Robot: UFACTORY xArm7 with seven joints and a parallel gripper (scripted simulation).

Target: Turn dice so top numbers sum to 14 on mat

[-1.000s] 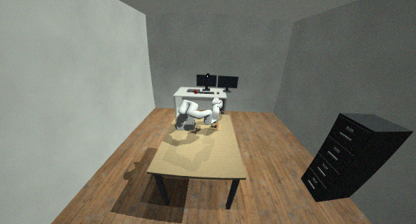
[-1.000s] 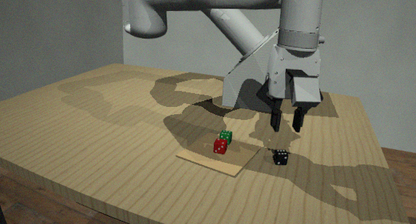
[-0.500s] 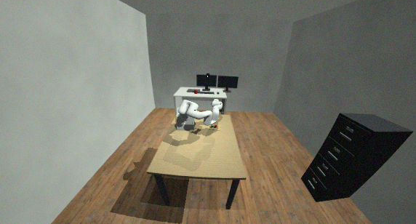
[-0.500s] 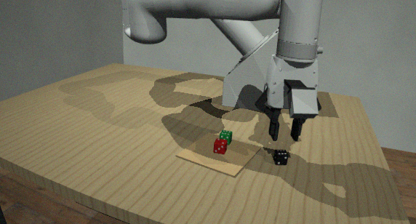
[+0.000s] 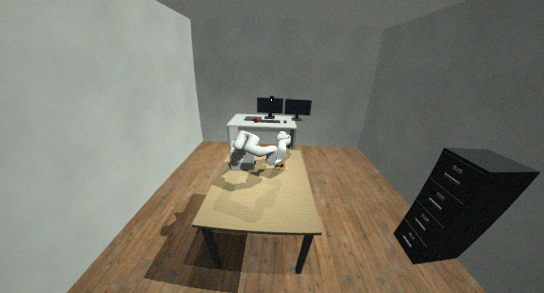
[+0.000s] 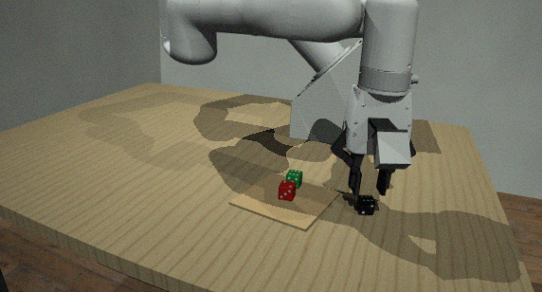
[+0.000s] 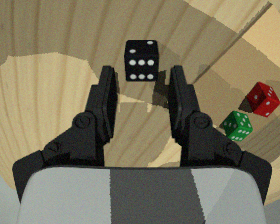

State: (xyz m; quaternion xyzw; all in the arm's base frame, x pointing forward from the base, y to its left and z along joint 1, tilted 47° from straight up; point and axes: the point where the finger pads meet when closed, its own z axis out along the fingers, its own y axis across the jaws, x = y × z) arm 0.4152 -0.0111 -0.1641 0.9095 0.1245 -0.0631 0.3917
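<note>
Now: hand 4 cm above the black die. Also, from my hand: red die (13 cm to the right, 4 cm below); then green die (5 cm behind, 13 cm to the right, 4 cm below); then tan mat (13 cm to the right, 5 cm below).
</note>
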